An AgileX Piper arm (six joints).
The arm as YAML. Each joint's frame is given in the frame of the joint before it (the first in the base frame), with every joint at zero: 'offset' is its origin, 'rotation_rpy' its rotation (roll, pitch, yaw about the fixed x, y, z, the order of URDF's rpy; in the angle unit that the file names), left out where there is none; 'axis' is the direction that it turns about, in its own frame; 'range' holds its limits. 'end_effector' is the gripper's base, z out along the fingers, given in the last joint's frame.
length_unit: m
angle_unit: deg
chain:
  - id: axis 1
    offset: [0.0, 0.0, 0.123]
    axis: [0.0, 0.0, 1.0]
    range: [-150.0, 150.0]
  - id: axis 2
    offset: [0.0, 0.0, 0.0]
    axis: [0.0, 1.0, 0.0]
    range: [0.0, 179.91]
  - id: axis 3
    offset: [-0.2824, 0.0, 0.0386]
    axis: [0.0, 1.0, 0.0]
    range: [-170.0, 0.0]
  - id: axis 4
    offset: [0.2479, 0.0, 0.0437]
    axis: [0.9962, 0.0, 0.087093]
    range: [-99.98, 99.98]
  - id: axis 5
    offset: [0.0, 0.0, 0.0]
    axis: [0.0, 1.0, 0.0]
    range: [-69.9, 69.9]
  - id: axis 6
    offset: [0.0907, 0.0, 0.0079]
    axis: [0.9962, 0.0, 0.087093]
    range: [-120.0, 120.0]
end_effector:
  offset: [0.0, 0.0, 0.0]
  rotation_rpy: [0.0, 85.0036, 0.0]
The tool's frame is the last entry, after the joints.
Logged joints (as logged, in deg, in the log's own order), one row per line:
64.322, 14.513, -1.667, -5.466, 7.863, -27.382
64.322, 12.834, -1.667, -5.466, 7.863, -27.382
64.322, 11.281, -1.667, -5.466, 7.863, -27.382
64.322, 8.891, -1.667, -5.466, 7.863, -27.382
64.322, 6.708, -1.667, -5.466, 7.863, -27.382
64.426, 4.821, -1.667, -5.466, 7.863, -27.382
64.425, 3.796, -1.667, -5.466, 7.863, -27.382
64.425, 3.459, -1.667, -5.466, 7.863, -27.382
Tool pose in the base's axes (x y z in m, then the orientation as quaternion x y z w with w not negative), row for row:
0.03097, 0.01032, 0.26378, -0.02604, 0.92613, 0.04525, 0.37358
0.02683, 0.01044, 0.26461, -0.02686, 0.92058, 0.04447, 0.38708
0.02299, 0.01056, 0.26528, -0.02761, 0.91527, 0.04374, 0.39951
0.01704, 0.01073, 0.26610, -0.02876, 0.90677, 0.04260, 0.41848
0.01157, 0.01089, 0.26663, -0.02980, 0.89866, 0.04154, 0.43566
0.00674, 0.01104, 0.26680, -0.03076, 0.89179, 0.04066, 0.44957
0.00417, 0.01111, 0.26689, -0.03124, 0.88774, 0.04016, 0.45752
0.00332, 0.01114, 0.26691, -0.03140, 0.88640, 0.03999, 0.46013
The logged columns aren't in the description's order. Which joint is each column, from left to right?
Columns, left to right: axis 5, axis 2, axis 1, axis 6, axis 4, axis 3.
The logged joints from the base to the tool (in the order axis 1, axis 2, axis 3, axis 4, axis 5, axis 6), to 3 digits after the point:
-1.667, 14.513, -27.382, 7.863, 64.322, -5.466
-1.667, 12.834, -27.382, 7.863, 64.322, -5.466
-1.667, 11.281, -27.382, 7.863, 64.322, -5.466
-1.667, 8.891, -27.382, 7.863, 64.322, -5.466
-1.667, 6.708, -27.382, 7.863, 64.322, -5.466
-1.667, 4.821, -27.382, 7.863, 64.426, -5.466
-1.667, 3.796, -27.382, 7.863, 64.425, -5.466
-1.667, 3.459, -27.382, 7.863, 64.425, -5.466

